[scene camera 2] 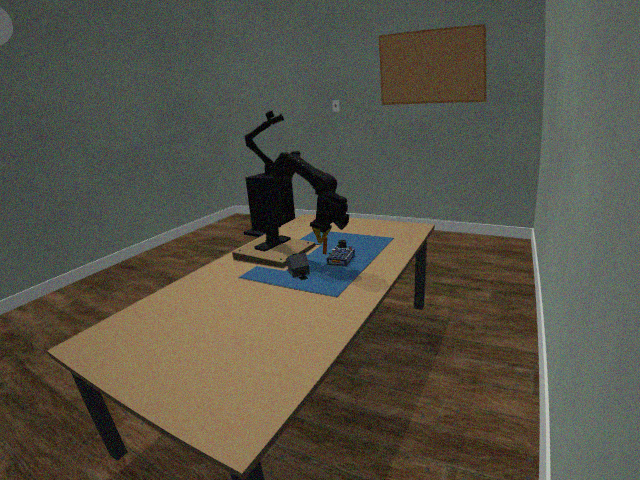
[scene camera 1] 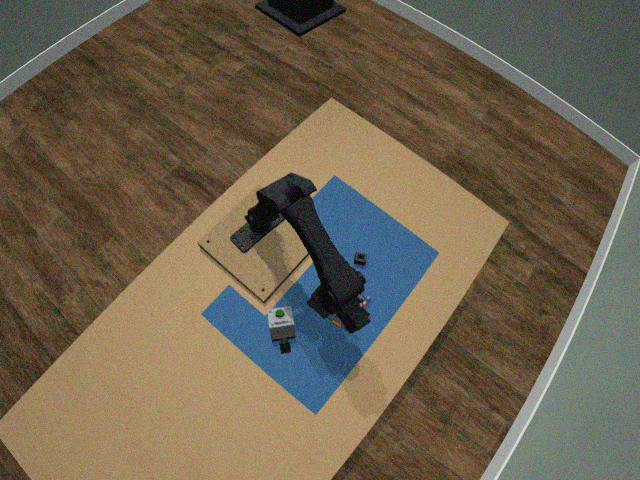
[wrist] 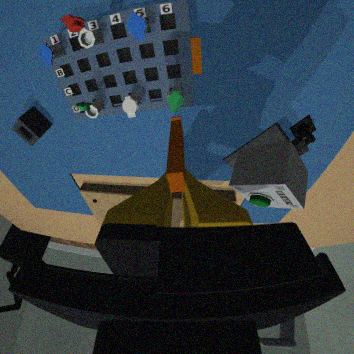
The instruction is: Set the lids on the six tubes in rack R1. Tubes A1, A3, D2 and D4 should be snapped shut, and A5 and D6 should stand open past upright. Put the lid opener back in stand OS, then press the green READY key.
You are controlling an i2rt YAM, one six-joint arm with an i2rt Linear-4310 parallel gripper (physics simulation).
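Seen in the pictures: gripper, fingertip midpoint: [scene camera 2: 320,242] [wrist: 176,175]; arm's base, link origin: [scene camera 2: 273,243] [scene camera 1: 260,226].
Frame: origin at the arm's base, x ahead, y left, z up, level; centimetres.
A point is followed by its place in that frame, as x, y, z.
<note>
Rack R1 [wrist: 159,60] @[37.9, -1.9, 0.3] [scene camera 2: 340,255] @[38.1, -0.4, 0.3] lies on the blue mat [wrist: 105,151] @[24.7, 5.9, -2.7] [scene camera 1: 392,242] @[33.0, 28.1, -2.7]; in scene camera 1 the arm hides most of it. In the wrist view, blue lids sit at A1 [wrist: 46,54] @[38.7, 7.0, 2.1] and A5 [wrist: 136,25] @[40.5, -0.5, 2.1]. A3 shows an open white rim [wrist: 86,38] @[39.6, 3.6, 1.4] with a red lid [wrist: 73,22] @[40.8, 3.5, 3.1] swung back. D2 shows an open rim [wrist: 92,111] @[33.3, 4.2, 1.4] beside its green lid [wrist: 83,106] @[34.6, 3.9, 3.2]. A white lid [wrist: 129,106] @[34.4, 0.2, 2.3] covers D4, and a green lid [wrist: 175,100] @[35.3, -3.6, 2.1] is at D6. My gripper [wrist: 176,175] @[31.0, -4.4, 6.4] [scene camera 2: 323,238] @[31.0, -4.4, 6.4] is shut on the orange lid opener [wrist: 175,147] @[34.0, -4.0, 6.6], whose tip is just short of D6's lid.
Stand OS [wrist: 32,124] @[30.4, 14.3, -0.3] [scene camera 1: 359,258] @[29.2, 15.7, -2.1], a small black box, stands empty on the mat. The grey READY box [wrist: 270,168] @[30.3, -14.3, 3.2] [scene camera 1: 281,325] @[28.6, -17.4, 5.6] with its green key [wrist: 260,201] @[26.1, -14.8, 4.5] [scene camera 1: 279,312] @[25.3, -15.1, 4.3] sits near the arm's wooden base plate [scene camera 1: 248,269] @[8.2, -12.2, -0.1].
</note>
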